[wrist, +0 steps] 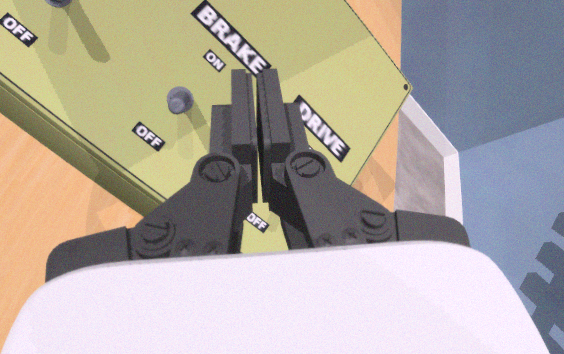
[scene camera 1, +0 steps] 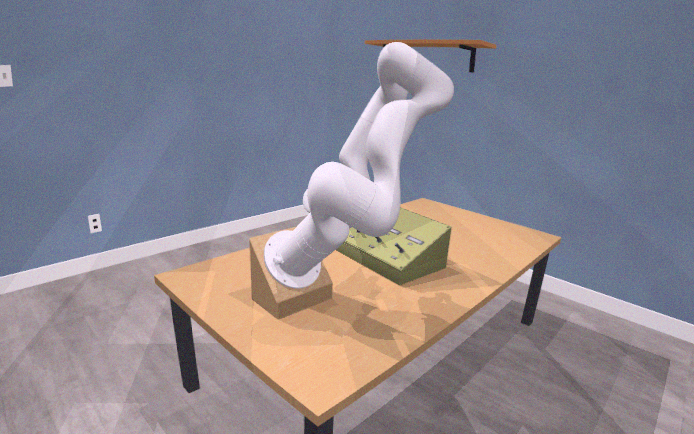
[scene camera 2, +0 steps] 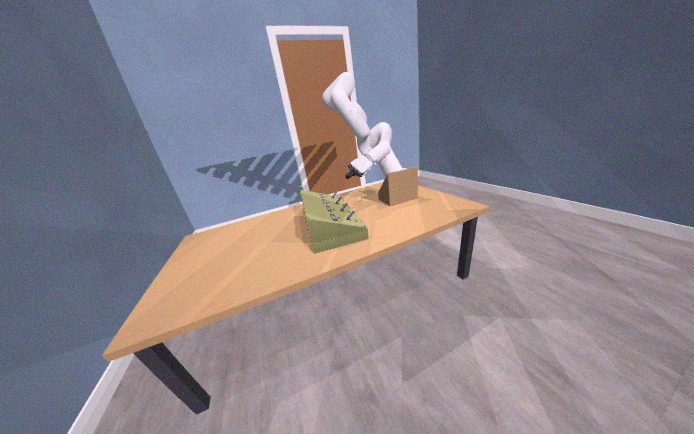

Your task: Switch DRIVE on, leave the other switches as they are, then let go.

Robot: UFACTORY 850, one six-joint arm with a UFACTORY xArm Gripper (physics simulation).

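Note:
The green switch box (scene camera 1: 429, 253) (scene camera 2: 337, 235) (wrist: 330, 40) stands on the table, its sloped face bearing several grey levers. In the wrist view the DRIVE label (wrist: 322, 129) is partly covered by my right finger, and an OFF label (wrist: 257, 221) shows between the finger linkages. The DRIVE lever and its ON label are hidden behind my gripper, so its position cannot be told. The BRAKE lever (wrist: 179, 100) stands left of the fingers, under the BRAKE label (wrist: 231, 39). My gripper (scene camera 2: 349, 176) (wrist: 253, 101) is shut and empty, above the box's face; the arm hides it in scene camera 1.
Another lever (wrist: 58, 2) shows at the top left of the wrist view. The arm's wooden base block (scene camera 1: 301, 299) (scene camera 2: 404, 186) stands on the table (scene camera 1: 317, 378) (scene camera 2: 214, 281). A wall shelf (scene camera 1: 435, 43) hangs behind the arm, and a brown door (scene camera 2: 312, 92) is in the wall.

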